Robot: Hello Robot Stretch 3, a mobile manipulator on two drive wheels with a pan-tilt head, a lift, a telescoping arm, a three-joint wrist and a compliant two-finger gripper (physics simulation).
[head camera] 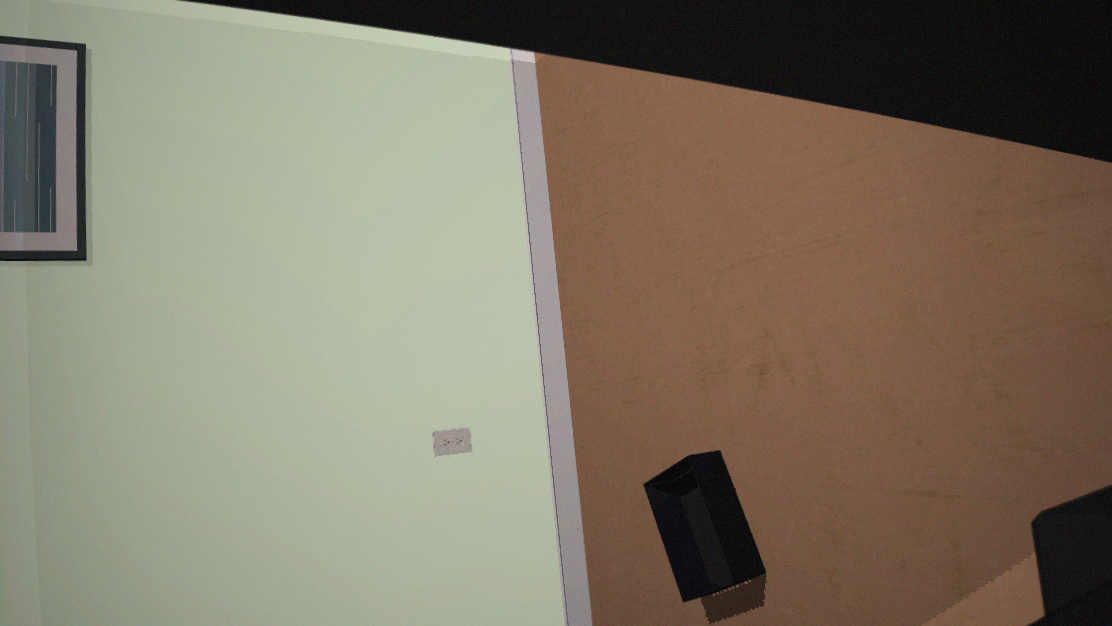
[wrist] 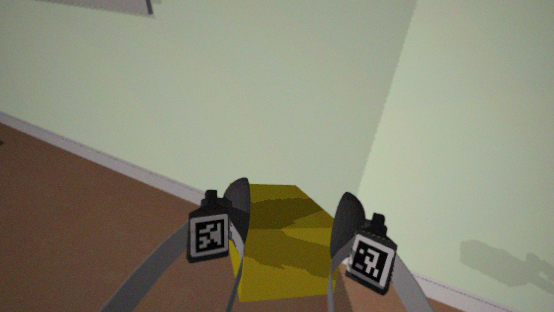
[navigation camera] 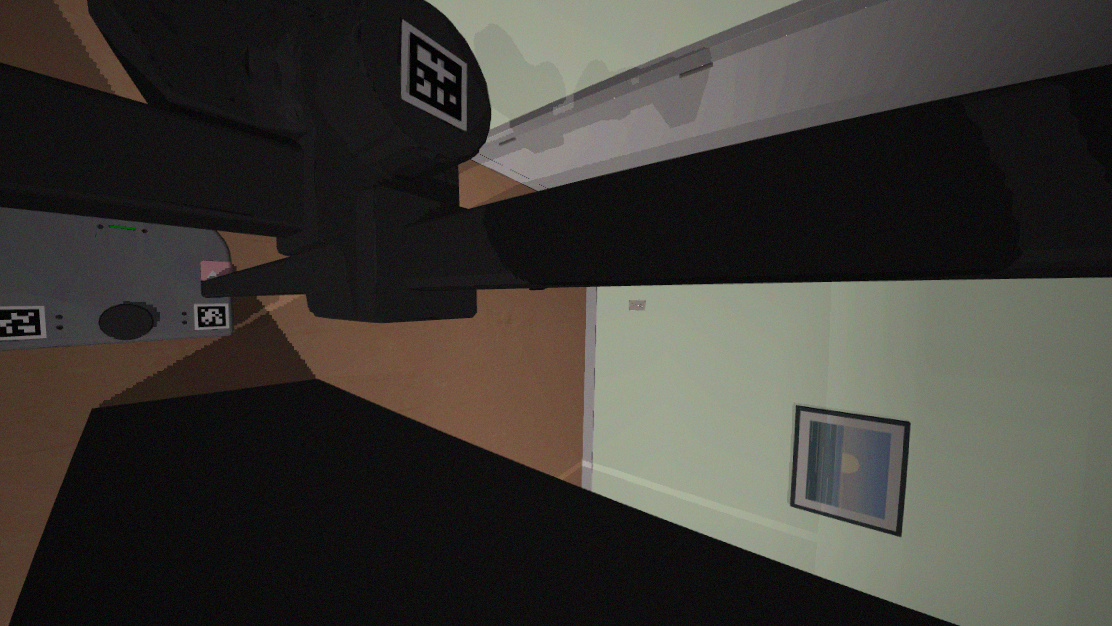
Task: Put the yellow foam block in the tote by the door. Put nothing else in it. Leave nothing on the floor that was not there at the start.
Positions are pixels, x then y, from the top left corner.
The gripper (wrist: 293,207) is 18 cm from the lens. A yellow foam block (wrist: 287,250) is 17 cm from the lens.
